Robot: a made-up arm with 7 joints. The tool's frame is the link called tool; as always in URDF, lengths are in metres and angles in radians. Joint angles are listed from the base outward. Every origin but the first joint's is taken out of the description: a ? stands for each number. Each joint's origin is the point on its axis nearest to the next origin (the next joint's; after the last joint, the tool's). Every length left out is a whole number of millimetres.
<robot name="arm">
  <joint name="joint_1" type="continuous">
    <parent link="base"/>
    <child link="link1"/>
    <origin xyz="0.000 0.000 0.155"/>
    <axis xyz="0 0 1"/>
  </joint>
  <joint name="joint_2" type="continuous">
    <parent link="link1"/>
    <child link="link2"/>
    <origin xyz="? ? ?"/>
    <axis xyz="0 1 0"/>
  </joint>
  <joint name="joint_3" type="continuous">
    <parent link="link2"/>
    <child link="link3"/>
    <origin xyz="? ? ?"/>
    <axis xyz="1 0 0"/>
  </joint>
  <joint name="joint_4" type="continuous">
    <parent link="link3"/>
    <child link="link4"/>
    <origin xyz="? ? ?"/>
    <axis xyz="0 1 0"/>
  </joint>
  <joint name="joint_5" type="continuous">
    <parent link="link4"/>
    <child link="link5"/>
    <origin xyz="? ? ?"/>
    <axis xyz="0 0 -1"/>
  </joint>
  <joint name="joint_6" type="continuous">
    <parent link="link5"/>
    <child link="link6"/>
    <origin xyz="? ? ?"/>
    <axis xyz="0 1 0"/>
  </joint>
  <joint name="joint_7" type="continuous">
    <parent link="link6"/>
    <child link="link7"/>
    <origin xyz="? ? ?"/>
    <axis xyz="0 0 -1"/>
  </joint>
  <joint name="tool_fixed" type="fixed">
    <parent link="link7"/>
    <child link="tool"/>
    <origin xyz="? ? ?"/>
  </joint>
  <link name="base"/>
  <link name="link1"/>
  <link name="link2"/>
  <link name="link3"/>
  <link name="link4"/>
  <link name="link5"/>
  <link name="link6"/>
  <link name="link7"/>
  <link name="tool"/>
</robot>
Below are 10 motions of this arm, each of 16 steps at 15 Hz.
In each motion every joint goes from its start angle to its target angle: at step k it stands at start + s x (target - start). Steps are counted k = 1, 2, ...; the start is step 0. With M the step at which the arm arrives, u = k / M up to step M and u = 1 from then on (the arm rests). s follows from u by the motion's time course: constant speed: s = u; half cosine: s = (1 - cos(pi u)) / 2; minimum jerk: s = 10 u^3 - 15 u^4 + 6 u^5.
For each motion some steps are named. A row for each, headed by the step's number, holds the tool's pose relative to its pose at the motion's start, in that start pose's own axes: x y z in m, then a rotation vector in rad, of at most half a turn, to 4 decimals.
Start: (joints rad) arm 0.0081 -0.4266 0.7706 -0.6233 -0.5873 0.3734 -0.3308
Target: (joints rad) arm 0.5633 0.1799 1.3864 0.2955 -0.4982 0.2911 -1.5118
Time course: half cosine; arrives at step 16
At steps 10, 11, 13, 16:
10: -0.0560 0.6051 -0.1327 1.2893 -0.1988 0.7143
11: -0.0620 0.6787 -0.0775 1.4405 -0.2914 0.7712
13: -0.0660 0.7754 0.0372 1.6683 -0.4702 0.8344
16: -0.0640 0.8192 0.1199 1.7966 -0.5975 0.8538

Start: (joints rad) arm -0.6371 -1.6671 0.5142 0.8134 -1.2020 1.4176 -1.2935
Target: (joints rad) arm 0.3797 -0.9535 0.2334 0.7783 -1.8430 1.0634 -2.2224
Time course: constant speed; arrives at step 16
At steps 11, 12, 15, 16:
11: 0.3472 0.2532 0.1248 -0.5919 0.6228 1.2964
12: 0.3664 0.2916 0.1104 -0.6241 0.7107 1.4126
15: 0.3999 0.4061 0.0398 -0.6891 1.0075 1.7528
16: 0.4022 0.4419 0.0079 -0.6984 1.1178 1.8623

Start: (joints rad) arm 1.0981 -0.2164 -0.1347 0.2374 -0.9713 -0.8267 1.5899
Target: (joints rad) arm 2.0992 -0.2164 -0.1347 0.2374 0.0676 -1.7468 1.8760
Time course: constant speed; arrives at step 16
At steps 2, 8, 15, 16:
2: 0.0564 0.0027 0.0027 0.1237 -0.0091 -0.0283
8: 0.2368 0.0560 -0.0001 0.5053 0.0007 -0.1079
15: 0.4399 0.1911 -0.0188 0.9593 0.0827 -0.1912
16: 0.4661 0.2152 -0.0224 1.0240 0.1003 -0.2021

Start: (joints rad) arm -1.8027 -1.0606 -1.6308 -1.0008 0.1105 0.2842 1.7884
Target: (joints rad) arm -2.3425 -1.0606 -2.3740 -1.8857 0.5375 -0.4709 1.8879
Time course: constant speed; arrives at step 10
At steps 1, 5, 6, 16:
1: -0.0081 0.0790 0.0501 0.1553 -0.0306 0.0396
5: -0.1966 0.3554 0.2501 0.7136 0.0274 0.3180
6: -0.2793 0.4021 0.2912 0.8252 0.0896 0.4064
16: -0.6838 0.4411 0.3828 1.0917 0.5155 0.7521

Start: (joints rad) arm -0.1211 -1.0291 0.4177 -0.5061 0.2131 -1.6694 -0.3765
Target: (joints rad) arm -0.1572 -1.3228 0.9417 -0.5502 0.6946 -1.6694 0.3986
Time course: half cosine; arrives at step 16
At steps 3, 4, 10, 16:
3: -0.0233 0.0032 0.0248 -0.0593 0.0036 -0.1057
4: -0.0407 0.0078 0.0432 -0.1023 0.0050 -0.1843
10: -0.1856 0.1246 0.1968 -0.4592 -0.0143 -0.8852
16: -0.2428 0.2408 0.2722 -0.6544 -0.0403 -1.2799

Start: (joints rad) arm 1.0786 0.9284 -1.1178 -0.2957 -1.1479 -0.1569 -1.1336
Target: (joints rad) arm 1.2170 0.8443 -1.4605 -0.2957 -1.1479 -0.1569 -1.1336
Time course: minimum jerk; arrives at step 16
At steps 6, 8, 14, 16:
6: -0.0397 0.0181 0.0216 0.0590 0.1085 0.0366
8: -0.0711 0.0315 0.0433 0.1074 0.1972 0.0645
14: -0.1339 0.0557 0.1017 0.2123 0.3887 0.1182
16: -0.1359 0.0564 0.1039 0.2158 0.3951 0.1198

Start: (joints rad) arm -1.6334 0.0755 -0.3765 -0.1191 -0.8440 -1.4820 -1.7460
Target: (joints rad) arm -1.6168 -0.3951 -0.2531 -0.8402 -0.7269 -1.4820 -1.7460
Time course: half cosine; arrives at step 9
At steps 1, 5, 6, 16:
1: -0.0112 -0.0127 -0.0043 -0.0234 0.0151 0.0233
5: -0.1468 -0.3060 0.0234 -0.4601 0.2953 0.4512
6: -0.1526 -0.3985 0.0694 -0.5904 0.3768 0.5756
16: -0.1260 -0.5288 0.1679 -0.7927 0.4996 0.7652

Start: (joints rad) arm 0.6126 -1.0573 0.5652 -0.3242 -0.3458 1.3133 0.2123
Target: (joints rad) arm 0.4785 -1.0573 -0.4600 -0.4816 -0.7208 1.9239 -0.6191
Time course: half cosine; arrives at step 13
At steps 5, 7, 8, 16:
5: -0.1267 -0.0592 0.1536 -0.3003 0.2563 -0.0437
7: -0.2105 -0.0390 0.2676 -0.4379 0.5105 -0.1148
8: -0.2436 -0.0122 0.3194 -0.4747 0.6469 -0.1642
16: -0.2958 0.1013 0.4355 -0.4635 1.0242 -0.3554

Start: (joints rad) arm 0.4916 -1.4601 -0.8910 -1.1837 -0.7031 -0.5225 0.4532
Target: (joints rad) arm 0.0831 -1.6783 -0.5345 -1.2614 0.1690 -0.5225 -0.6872
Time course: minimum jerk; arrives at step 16
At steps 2, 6, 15, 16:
2: 0.0020 -0.0053 0.0046 -0.0098 -0.0049 0.0079
6: 0.0272 -0.0795 0.0865 -0.1735 -0.0705 0.1370
15: 0.0177 -0.1579 0.3250 -0.6288 -0.1224 0.4597
16: 0.0175 -0.1579 0.3256 -0.6301 -0.1223 0.4605

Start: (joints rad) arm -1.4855 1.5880 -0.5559 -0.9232 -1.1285 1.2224 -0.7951
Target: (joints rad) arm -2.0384 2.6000 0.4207 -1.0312 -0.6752 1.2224 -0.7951
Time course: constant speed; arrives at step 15
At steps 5, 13, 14, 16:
5: 0.1713 -0.0828 -0.1740 0.2366 -0.5859 0.2606
13: 0.5863 0.0016 -0.2436 0.8277 -1.3037 0.7948
14: 0.6302 0.0318 -0.2300 0.9181 -1.3627 0.8733
16: 0.6691 0.0653 -0.2125 1.0117 -1.4124 0.9542

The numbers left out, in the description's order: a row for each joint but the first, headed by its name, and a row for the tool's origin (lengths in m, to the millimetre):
joint_2: 0.009 -0.054 0.000
joint_3: -0.394 0.000 0.247
joint_4: 0.000 -0.101 0.062
joint_5: 0.013 0.000 -0.433
joint_6: 0.261 -0.304 0.000
joint_7: -0.073 0.000 -0.146
tool: -0.038 -0.079 0.000

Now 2 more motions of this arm.
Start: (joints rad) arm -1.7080 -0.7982 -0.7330 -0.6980 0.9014 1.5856 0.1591
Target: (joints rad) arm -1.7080 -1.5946 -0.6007 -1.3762 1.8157 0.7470 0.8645
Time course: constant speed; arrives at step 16
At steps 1, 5, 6, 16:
1: 0.0187 0.0029 -0.0438 0.1070 -0.0947 0.0094
5: 0.1109 0.0707 -0.1855 0.5856 -0.3927 0.0427
6: 0.1342 0.0999 -0.2095 0.7155 -0.4440 0.0527
16: 0.1769 0.4677 -0.1892 2.0113 -0.3013 0.3241

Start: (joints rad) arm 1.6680 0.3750 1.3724 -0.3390 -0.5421 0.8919 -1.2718
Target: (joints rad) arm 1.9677 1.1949 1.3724 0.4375 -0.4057 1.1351 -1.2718
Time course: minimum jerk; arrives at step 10
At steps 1, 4, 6, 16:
1: 0.0011 0.0025 -0.0050 0.0141 -0.0031 -0.0022
4: 0.0626 0.1319 -0.1527 0.5149 -0.1314 -0.0760
6: 0.1912 0.3360 -0.2124 1.0823 -0.3312 -0.1517
16: 0.3434 0.4883 -0.1542 1.5391 -0.5608 -0.2050

